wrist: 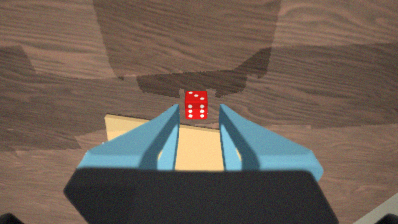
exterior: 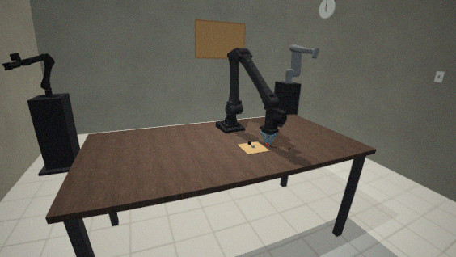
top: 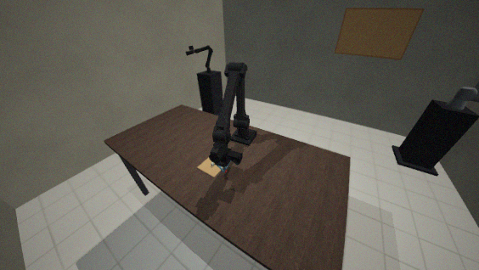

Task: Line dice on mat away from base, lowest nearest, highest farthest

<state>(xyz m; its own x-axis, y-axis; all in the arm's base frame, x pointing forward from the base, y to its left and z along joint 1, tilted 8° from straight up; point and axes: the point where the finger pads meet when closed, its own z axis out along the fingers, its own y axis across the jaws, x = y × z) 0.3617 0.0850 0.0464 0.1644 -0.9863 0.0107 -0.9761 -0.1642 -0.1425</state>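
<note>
Now: hand 2 cm above the red die. Round my hand: white die 10 cm to the right, 1 cm below; black die 10 cm to the right, 5 cm behind, 1 cm below; tan mat 10 cm to the right, 2 cm below, 1 cm behind.
</note>
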